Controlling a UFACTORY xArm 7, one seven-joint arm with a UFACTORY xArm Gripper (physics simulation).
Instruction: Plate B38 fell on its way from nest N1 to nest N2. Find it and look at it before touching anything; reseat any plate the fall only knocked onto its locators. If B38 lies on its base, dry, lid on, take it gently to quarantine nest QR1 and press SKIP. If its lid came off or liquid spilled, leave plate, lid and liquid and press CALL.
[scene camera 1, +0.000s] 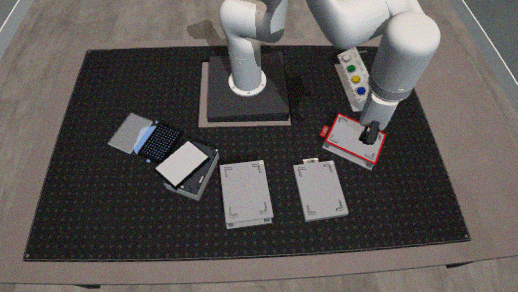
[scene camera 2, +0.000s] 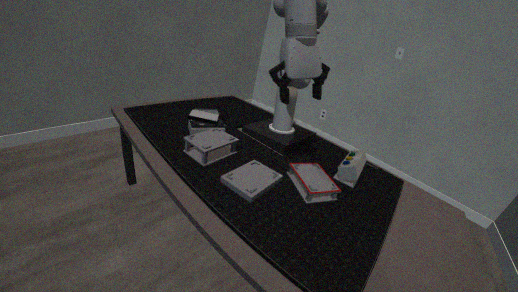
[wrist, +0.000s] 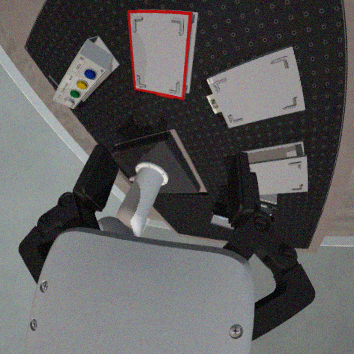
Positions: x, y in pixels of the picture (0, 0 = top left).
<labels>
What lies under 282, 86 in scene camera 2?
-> The gripper.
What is the gripper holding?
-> Nothing.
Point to the gripper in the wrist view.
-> At 168, 159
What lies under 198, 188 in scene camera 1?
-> A dark station.
</labels>
